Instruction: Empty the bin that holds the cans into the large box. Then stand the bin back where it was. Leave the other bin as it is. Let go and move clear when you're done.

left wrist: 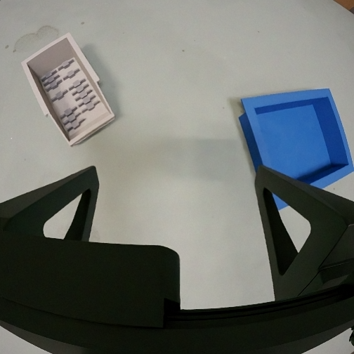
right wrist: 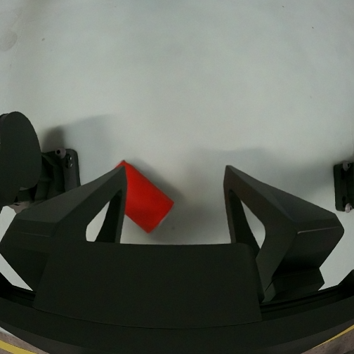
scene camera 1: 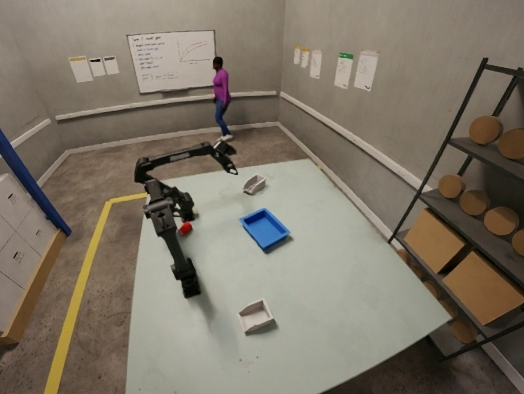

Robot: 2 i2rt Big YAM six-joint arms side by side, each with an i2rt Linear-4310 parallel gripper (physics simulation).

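Places are measured from the left arm's base along level axes (x left, y ahead, z down), in millimetres.
Where they show: left gripper, fingertip midpoint: (scene camera 1: pixel 236 172); right gripper, fingertip midpoint: (scene camera 1: pixel 182 213); left arm's base at its link origin: (scene camera 1: pixel 187 216); right arm's base at its link origin: (scene camera 1: pixel 190 286).
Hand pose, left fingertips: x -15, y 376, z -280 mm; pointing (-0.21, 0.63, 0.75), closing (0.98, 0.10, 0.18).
Each offset is from my left fingertips to the centre of the thing. "*": to the spot under its first point. Level surfaces: height alone.
A light grey bin {* dx +153, dy +194, dz +265 mm} (scene camera 1: pixel 254 185) (left wrist: pixel 103 111) stands at the table's far end; the left wrist view shows several small grey parts inside. A second light grey bin {dx -809, dy -209, dz +242 mm} (scene camera 1: pixel 256 317) stands at the near end; I cannot make out anything in it. A large blue box {dx -327, dy +60, dz +248 mm} (scene camera 1: pixel 265 229) (left wrist: pixel 295 137) stands between them, its inside bare. A red can {dx -128, dy -411, dz +253 mm} (scene camera 1: pixel 185 228) (right wrist: pixel 146 200) lies on its side on the table. My left gripper (scene camera 1: pixel 232 161) (left wrist: pixel 176 174) is open and empty, above the table near the far bin. My right gripper (right wrist: pixel 175 174) is open above the can; one finger partly covers it.
The bases of the arms stand on the table {dz +280 mm} (scene camera 1: pixel 320 290) along its left side in scene camera 1; parts of them flank my right gripper. A shelf rack (scene camera 1: pixel 461 111) with boxes and round pieces stands beyond the right edge. A person (scene camera 1: pixel 222 90) stands by the whiteboard (scene camera 1: pixel 165 55).
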